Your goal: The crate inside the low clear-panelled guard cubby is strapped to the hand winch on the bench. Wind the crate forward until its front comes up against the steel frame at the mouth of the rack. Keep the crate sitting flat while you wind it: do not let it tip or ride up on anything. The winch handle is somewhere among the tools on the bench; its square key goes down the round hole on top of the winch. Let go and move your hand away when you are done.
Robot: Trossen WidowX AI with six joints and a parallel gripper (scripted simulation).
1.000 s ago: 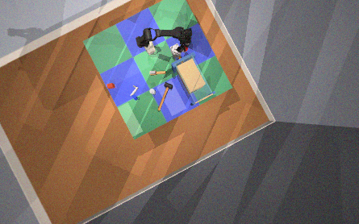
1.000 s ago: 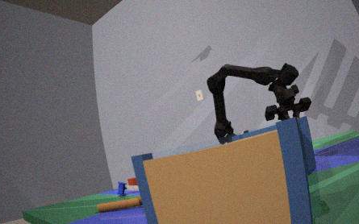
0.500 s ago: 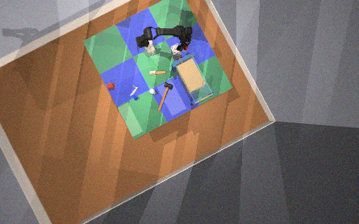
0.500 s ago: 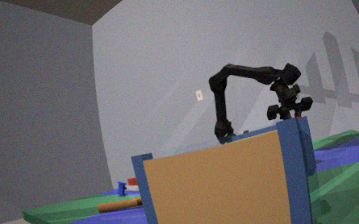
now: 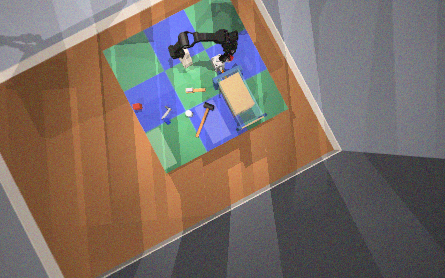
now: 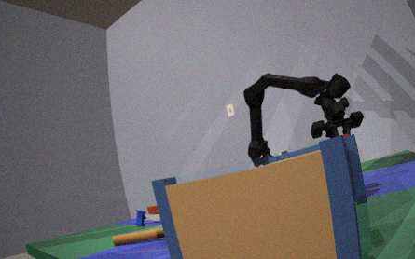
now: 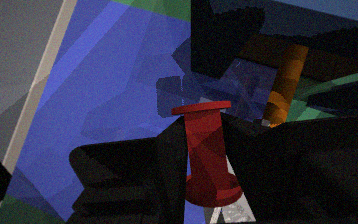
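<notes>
Now: gripper tip 90 mm past the winch, 100 mm to the left of it and 100 mm above it. The rest, counted from my gripper tip: blue-framed guard cubby (330 mm ahead, 120 mm to the right, 50 mm below); then red grip (20 mm behind, 10 mm to the right); then blue piece (120 mm ahead, 760 mm to the right, 100 mm below).
</notes>
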